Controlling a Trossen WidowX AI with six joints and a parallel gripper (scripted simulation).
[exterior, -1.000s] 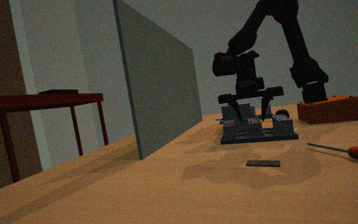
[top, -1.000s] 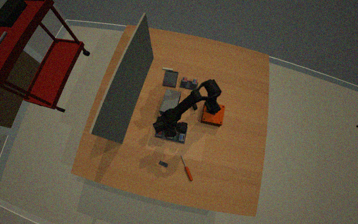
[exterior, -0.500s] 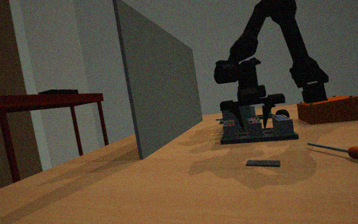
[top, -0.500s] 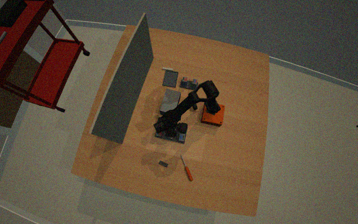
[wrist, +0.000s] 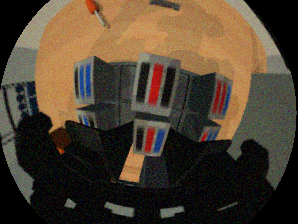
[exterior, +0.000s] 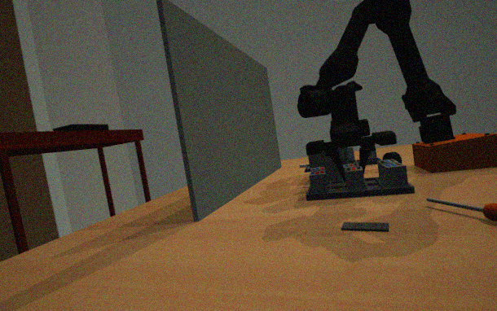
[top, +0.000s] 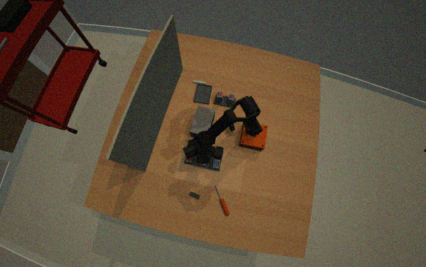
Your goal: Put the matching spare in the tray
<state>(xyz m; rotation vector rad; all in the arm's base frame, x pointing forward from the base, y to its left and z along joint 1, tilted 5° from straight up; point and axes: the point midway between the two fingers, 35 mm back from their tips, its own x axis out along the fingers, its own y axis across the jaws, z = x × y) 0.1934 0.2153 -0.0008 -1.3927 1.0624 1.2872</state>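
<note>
The flat grey tray is 170 mm ahead of my gripper tip, 330 mm to the right of it and 10 mm below it. Round my gripper tip: spare part 20 mm above; then grey box-shaped mounted unit 80 mm ahead, 130 mm to the right, 30 mm above; then tall grey panel 320 mm ahead, 100 mm to the right, 210 mm above.
</note>
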